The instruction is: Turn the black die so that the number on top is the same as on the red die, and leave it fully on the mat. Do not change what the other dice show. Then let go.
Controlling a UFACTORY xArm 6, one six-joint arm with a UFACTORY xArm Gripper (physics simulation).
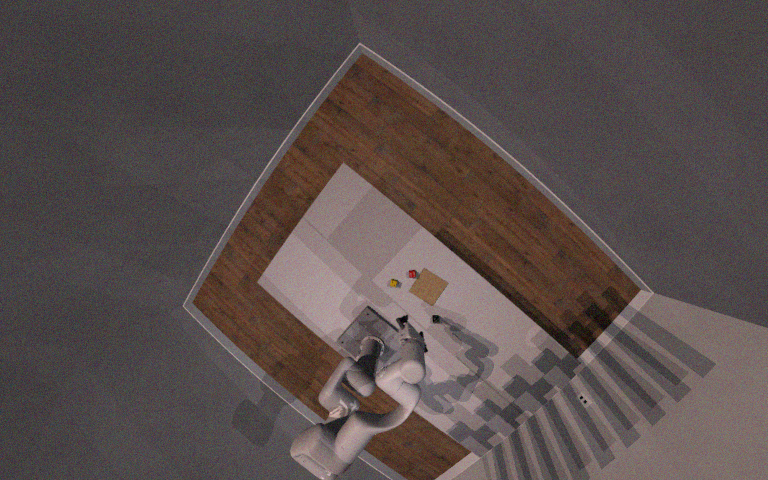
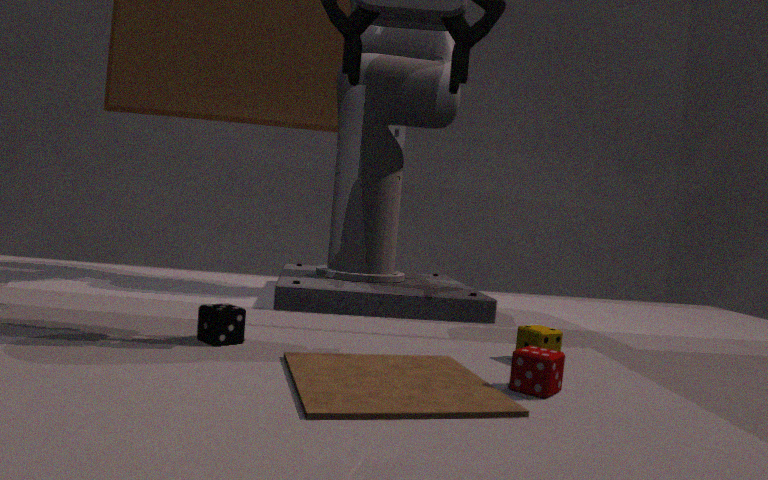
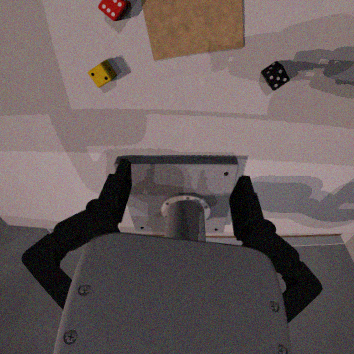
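Where they show: gripper, fingertip midpoint: (image 1: 412, 325) (image 2: 403, 86) (image 3: 183, 179); arm's base at its link origin: (image 1: 372, 346) (image 2: 360, 276) (image 3: 185, 208).
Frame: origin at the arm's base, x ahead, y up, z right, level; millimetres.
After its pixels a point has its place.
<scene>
The black die (image 1: 435, 318) @[x 342, y 0, z 102 mm] (image 2: 220, 324) @[x 355, y -11, z 109 mm] (image 3: 275, 76) @[x 339, y 1, z 108 mm] rests on the white table, off the mat and apart from it. Its top appears to show five white pips. The tan mat (image 1: 428, 286) @[x 424, y -26, z -34 mm] (image 2: 396, 387) @[x 442, y -25, z -33 mm] (image 3: 195, 30) @[x 385, y -25, z -21 mm] lies flat. The red die (image 1: 412, 273) @[x 417, y 1, z -141 mm] (image 2: 536, 371) @[x 428, y -11, z -132 mm] (image 3: 113, 8) @[x 409, y 1, z -134 mm] sits close beside the mat with six on top. The yellow die (image 1: 393, 283) @[x 316, y 0, z -168 mm] (image 2: 538, 337) @[x 334, y -4, z -160 mm] (image 3: 102, 74) @[x 318, y 1, z -160 mm] stands near the red die; its top appears to show two. My gripper (image 1: 413, 331) @[x 300, y 207, z -26 mm] (image 2: 403, 86) @[x 300, y 207, z -26 mm] (image 3: 183, 179) @[x 300, y 207, z -26 mm] is open and empty, high above the table and apart from all the dice.
The grey base plate (image 2: 385, 302) @[x 146, y -12, z -33 mm] (image 3: 145, 175) @[x 106, y 0, z -99 mm] carries the arm's column behind the dice. The white table (image 1: 294, 260) @[x 11, y -30, z -605 mm] stands on a brown wooden floor (image 1: 407, 118). Shadows of the arm fall across the table around the black die. An orange-brown panel (image 2: 226, 62) shows on the wall.
</scene>
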